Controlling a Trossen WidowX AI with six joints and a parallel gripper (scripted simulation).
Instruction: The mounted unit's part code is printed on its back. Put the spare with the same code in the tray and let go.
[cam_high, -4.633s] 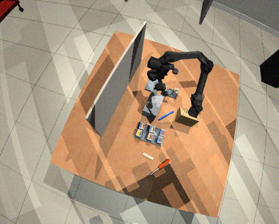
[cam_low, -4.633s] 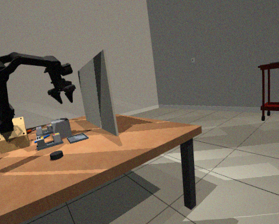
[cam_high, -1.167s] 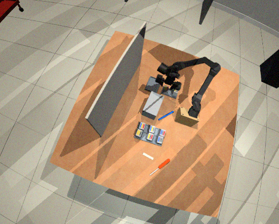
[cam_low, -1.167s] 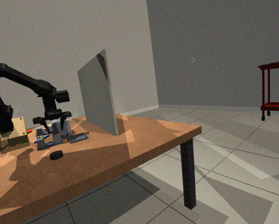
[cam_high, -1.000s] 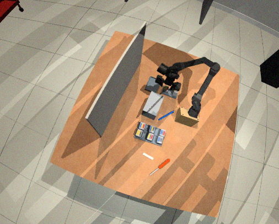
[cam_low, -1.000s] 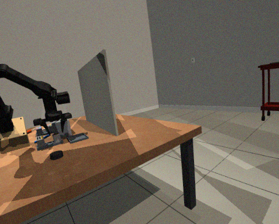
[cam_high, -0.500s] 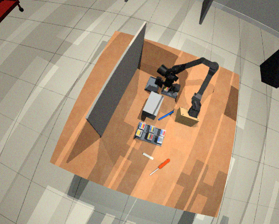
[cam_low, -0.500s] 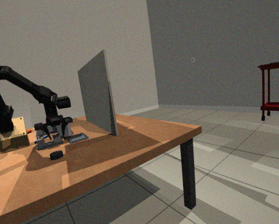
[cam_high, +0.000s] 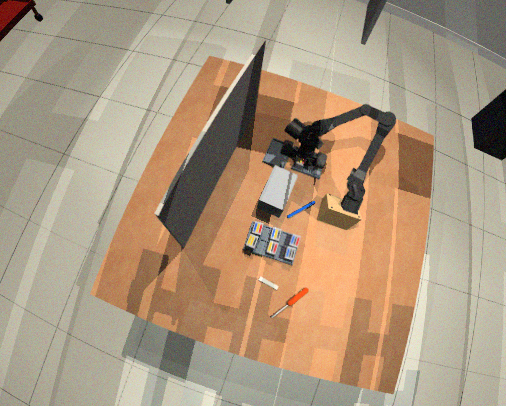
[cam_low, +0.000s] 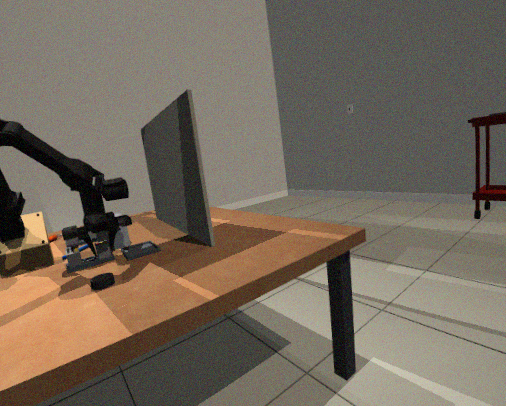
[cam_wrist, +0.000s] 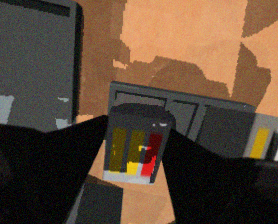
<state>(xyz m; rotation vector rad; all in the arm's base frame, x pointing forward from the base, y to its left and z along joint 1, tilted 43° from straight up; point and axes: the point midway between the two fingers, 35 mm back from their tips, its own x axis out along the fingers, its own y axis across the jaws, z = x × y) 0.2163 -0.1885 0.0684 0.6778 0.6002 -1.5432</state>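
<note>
Now: gripper tip 4 cm past the grey rack and 1 cm above it. The rest, counted from my gripper tip: grey tray: 10 cm ahead, 2 cm to the right, 1 cm below; mounted unit: 18 cm to the left, 7 cm ahead, 3 cm above; blue pen: 20 cm to the left, 5 cm behind, 1 cm below.
</note>
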